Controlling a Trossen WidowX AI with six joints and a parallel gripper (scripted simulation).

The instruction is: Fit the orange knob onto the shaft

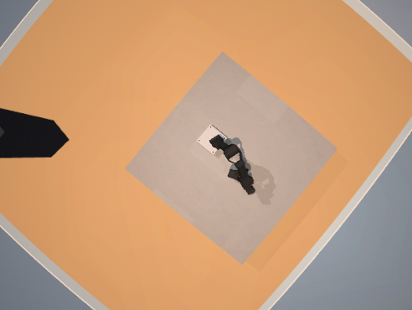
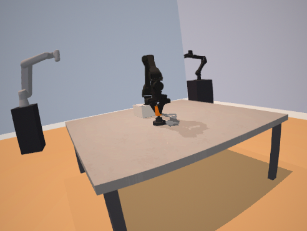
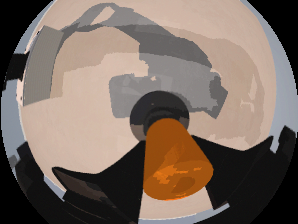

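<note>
Now: the orange knob 20 mm above my gripper tip. Also, from my gripper tip: round pedestal: 40 mm below.
</note>
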